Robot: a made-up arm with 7 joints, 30 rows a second.
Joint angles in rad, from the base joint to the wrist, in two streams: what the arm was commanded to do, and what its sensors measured. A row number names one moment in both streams.
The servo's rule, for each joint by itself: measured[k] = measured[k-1] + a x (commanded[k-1-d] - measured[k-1]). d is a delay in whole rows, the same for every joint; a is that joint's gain. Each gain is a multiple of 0.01, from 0.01 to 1. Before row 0 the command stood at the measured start. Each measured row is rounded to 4 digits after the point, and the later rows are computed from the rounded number. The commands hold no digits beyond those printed.
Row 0, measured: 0.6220 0.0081 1.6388 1.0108 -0.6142 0.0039 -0.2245
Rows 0 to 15, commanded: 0.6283 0.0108 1.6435 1.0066 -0.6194 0.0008 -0.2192; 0.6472 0.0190 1.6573 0.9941 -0.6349 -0.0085 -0.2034; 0.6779 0.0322 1.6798 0.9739 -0.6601 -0.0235 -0.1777; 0.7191 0.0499 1.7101 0.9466 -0.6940 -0.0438 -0.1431; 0.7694 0.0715 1.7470 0.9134 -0.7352 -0.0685 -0.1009; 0.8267 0.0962 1.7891 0.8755 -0.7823 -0.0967 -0.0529; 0.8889 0.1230 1.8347 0.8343 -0.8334 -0.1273 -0.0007; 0.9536 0.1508 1.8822 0.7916 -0.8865 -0.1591 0.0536; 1.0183 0.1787 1.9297 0.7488 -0.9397 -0.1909 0.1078; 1.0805 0.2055 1.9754 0.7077 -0.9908 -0.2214 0.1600; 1.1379 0.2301 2.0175 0.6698 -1.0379 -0.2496 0.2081; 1.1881 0.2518 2.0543 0.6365 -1.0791 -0.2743 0.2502; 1.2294 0.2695 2.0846 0.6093 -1.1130 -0.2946 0.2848; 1.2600 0.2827 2.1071 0.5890 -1.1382 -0.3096 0.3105; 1.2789 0.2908 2.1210 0.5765 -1.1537 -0.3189 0.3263; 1.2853 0.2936 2.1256 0.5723 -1.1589 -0.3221 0.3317
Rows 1 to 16, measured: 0.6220 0.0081 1.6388 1.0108 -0.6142 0.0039 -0.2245; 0.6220 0.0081 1.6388 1.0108 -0.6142 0.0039 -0.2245; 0.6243 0.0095 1.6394 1.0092 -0.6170 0.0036 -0.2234; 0.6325 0.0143 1.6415 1.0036 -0.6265 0.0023 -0.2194; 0.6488 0.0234 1.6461 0.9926 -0.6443 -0.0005 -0.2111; 0.6741 0.0369 1.6538 0.9756 -0.6706 -0.0053 -0.1975; 0.7084 0.0545 1.6650 0.9526 -0.7048 -0.0123 -0.1782; 0.7510 0.0758 1.6799 0.9241 -0.7459 -0.0216 -0.1531; 0.8006 0.0999 1.6985 0.8909 -0.7923 -0.0332 -0.1226; 0.8557 0.1259 1.7205 0.8542 -0.8422 -0.0470 -0.0874; 0.9142 0.1528 1.7456 0.8152 -0.8939 -0.0628 -0.0484; 0.9741 0.1797 1.7732 0.7754 -0.9453 -0.0802 -0.0067; 1.0331 0.2054 1.8025 0.7363 -0.9944 -0.0988 0.0363; 1.0889 0.2291 1.8327 0.6994 -1.0393 -0.1181 0.0791; 1.1395 0.2497 1.8629 0.6661 -1.0784 -0.1375 0.1202; 1.1829 0.2665 1.8922 0.6376 -1.1101 -0.1564 0.1583
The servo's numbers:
d 2
a 0.36 0.51 0.12 0.37 0.53 0.11 0.20

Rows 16 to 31, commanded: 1.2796 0.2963 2.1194 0.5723 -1.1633 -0.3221 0.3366; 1.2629 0.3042 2.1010 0.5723 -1.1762 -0.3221 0.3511; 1.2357 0.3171 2.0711 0.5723 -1.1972 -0.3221 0.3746; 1.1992 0.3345 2.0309 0.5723 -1.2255 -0.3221 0.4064; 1.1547 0.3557 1.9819 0.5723 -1.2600 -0.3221 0.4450; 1.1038 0.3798 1.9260 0.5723 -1.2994 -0.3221 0.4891; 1.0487 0.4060 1.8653 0.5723 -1.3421 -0.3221 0.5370; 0.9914 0.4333 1.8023 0.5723 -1.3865 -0.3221 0.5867; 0.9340 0.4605 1.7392 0.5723 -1.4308 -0.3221 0.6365; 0.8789 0.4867 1.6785 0.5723 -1.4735 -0.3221 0.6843; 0.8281 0.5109 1.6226 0.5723 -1.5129 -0.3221 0.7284; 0.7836 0.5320 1.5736 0.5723 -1.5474 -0.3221 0.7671; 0.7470 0.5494 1.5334 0.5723 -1.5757 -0.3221 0.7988; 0.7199 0.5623 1.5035 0.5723 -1.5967 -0.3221 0.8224; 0.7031 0.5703 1.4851 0.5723 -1.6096 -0.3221 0.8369; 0.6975 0.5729 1.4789 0.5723 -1.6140 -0.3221 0.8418
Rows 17 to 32, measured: 1.2175 0.2789 1.9197 0.6150 -1.1332 -0.1743 0.1919; 1.2419 0.2864 1.9444 0.5992 -1.1468 -0.1906 0.2199; 1.2555 0.2914 1.9654 0.5892 -1.1555 -0.2051 0.2432; 1.2582 0.2979 1.9817 0.5829 -1.1665 -0.2180 0.2648; 1.2501 0.3077 1.9924 0.5790 -1.1828 -0.2295 0.2868; 1.2318 0.3214 1.9970 0.5765 -1.2054 -0.2397 0.3107; 1.2040 0.3389 1.9952 0.5749 -1.2343 -0.2488 0.3376; 1.1679 0.3598 1.9869 0.5739 -1.2688 -0.2569 0.3679; 1.1250 0.3834 1.9723 0.5733 -1.3076 -0.2641 0.4017; 1.0769 0.4088 1.9519 0.5729 -1.3494 -0.2705 0.4387; 1.0255 0.4352 1.9264 0.5727 -1.3925 -0.2762 0.4783; 0.9727 0.4615 1.8967 0.5726 -1.4354 -0.2812 0.5195; 0.9206 0.4867 1.8638 0.5725 -1.4765 -0.2857 0.5613; 0.8713 0.5098 1.8290 0.5724 -1.5141 -0.2897 0.6025; 0.8266 0.5300 1.7935 0.5724 -1.5467 -0.2933 0.6418; 0.7882 0.5465 1.7587 0.5724 -1.5732 -0.2965 0.6779
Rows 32 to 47, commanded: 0.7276 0.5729 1.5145 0.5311 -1.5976 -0.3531 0.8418; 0.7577 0.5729 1.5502 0.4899 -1.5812 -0.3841 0.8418; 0.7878 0.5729 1.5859 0.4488 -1.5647 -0.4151 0.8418; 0.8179 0.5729 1.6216 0.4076 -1.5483 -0.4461 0.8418; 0.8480 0.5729 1.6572 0.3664 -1.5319 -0.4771 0.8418; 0.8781 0.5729 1.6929 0.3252 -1.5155 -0.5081 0.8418; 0.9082 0.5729 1.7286 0.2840 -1.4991 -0.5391 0.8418; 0.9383 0.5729 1.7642 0.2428 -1.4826 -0.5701 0.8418; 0.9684 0.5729 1.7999 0.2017 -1.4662 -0.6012 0.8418; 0.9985 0.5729 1.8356 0.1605 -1.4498 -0.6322 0.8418; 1.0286 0.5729 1.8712 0.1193 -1.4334 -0.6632 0.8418; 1.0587 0.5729 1.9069 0.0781 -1.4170 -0.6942 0.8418; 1.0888 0.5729 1.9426 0.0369 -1.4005 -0.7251 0.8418; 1.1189 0.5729 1.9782 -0.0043 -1.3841 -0.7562 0.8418; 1.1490 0.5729 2.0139 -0.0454 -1.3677 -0.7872 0.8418; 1.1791 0.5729 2.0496 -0.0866 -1.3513 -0.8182 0.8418
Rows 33 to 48, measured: 0.7576 0.5586 1.7259 0.5724 -1.5925 -0.2993 0.7097; 0.7360 0.5659 1.6963 0.5724 -1.6039 -0.3018 0.7361; 0.7330 0.5695 1.6745 0.5571 -1.6006 -0.3074 0.7572; 0.7419 0.5712 1.6596 0.5322 -1.5903 -0.3158 0.7741; 0.7584 0.5721 1.6508 0.5013 -1.5767 -0.3267 0.7876; 0.7798 0.5725 1.6473 0.4666 -1.5616 -0.3398 0.7984; 0.8044 0.5727 1.6485 0.4295 -1.5459 -0.3549 0.8071; 0.8309 0.5728 1.6538 0.3909 -1.5298 -0.3718 0.8140; 0.8587 0.5729 1.6628 0.3513 -1.5135 -0.3902 0.8196; 0.8874 0.5729 1.6750 0.3112 -1.4971 -0.4100 0.8240; 0.9166 0.5729 1.6900 0.2707 -1.4807 -0.4310 0.8276; 0.9461 0.5729 1.7075 0.2299 -1.4643 -0.4531 0.8304; 0.9758 0.5729 1.7271 0.1890 -1.4479 -0.4762 0.8327; 1.0056 0.5729 1.7487 0.1480 -1.4315 -0.5002 0.8345; 1.0356 0.5729 1.7720 0.1069 -1.4151 -0.5249 0.8360; 1.0656 0.5729 1.7967 0.0658 -1.3987 -0.5503 0.8372
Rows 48 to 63, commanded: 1.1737 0.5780 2.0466 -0.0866 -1.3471 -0.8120 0.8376; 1.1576 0.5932 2.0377 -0.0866 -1.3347 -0.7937 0.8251; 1.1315 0.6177 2.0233 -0.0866 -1.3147 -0.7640 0.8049; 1.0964 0.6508 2.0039 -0.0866 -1.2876 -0.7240 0.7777; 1.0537 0.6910 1.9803 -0.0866 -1.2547 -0.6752 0.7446; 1.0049 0.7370 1.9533 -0.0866 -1.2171 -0.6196 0.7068; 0.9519 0.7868 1.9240 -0.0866 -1.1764 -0.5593 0.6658; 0.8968 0.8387 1.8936 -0.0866 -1.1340 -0.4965 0.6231; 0.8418 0.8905 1.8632 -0.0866 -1.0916 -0.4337 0.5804; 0.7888 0.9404 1.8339 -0.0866 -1.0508 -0.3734 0.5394; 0.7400 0.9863 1.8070 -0.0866 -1.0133 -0.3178 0.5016; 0.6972 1.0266 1.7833 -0.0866 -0.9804 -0.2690 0.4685; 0.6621 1.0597 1.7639 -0.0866 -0.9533 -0.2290 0.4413; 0.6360 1.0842 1.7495 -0.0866 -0.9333 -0.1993 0.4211; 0.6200 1.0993 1.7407 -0.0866 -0.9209 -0.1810 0.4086; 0.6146 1.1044 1.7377 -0.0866 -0.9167 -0.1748 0.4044
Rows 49 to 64, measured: 1.0956 0.5729 1.8228 0.0247 -1.3823 -0.5764 0.8381; 1.1257 0.5729 1.8500 -0.0165 -1.3659 -0.6030 0.8388; 1.1430 0.5755 1.8736 -0.0424 -1.3559 -0.6260 0.8386; 1.1483 0.5845 1.8933 -0.0588 -1.3447 -0.6444 0.8359; 1.1423 0.6014 1.9089 -0.0691 -1.3288 -0.6576 0.8297; 1.1258 0.6266 1.9203 -0.0756 -1.3070 -0.6649 0.8193; 1.0998 0.6594 1.9275 -0.0797 -1.2793 -0.6660 0.8044; 1.0656 0.6990 1.9306 -0.0823 -1.2463 -0.6609 0.7849; 1.0247 0.7438 1.9298 -0.0839 -1.2093 -0.6497 0.7611; 0.9787 0.7922 1.9255 -0.0849 -1.1694 -0.6328 0.7335; 0.9294 0.8423 1.9180 -0.0855 -1.1282 -0.6109 0.7029; 0.8788 0.8923 1.9079 -0.0859 -1.0872 -0.5848 0.6702; 0.8288 0.9402 1.8958 -0.0862 -1.0480 -0.5554 0.6365; 0.7814 0.9843 1.8823 -0.0863 -1.0122 -0.5239 0.6029; 0.7385 1.0228 1.8681 -0.0864 -0.9810 -0.4915 0.5706; 0.7016 1.0541 1.8539 -0.0865 -0.9557 -0.4594 0.5407
